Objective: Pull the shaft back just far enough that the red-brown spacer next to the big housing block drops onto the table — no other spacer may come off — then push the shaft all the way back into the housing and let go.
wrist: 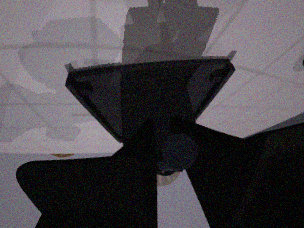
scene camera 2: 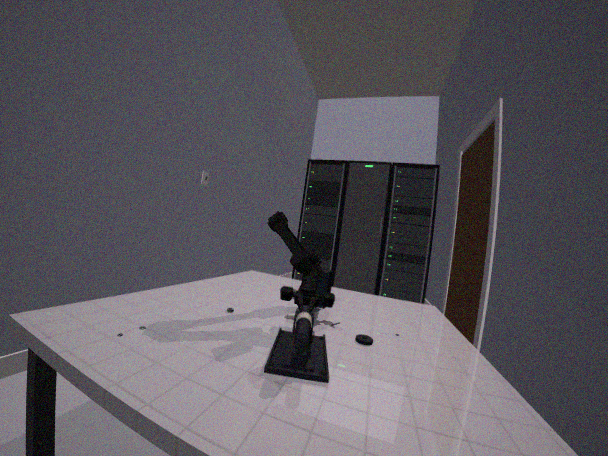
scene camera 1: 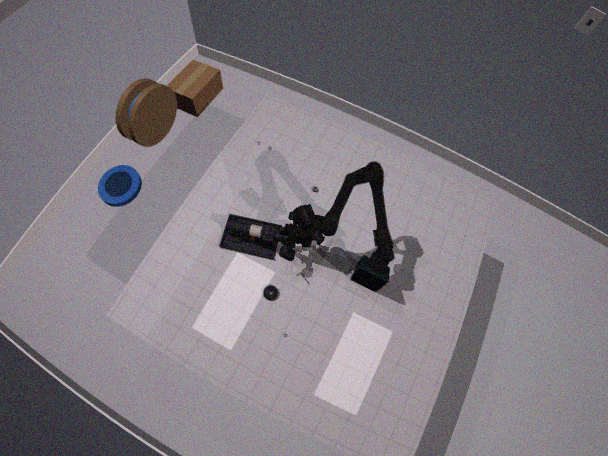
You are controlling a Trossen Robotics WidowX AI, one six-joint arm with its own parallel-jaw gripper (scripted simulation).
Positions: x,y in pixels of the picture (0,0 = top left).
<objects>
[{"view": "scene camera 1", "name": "my gripper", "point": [276,237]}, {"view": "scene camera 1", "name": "dark fixture plate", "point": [235,237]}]
</objects>
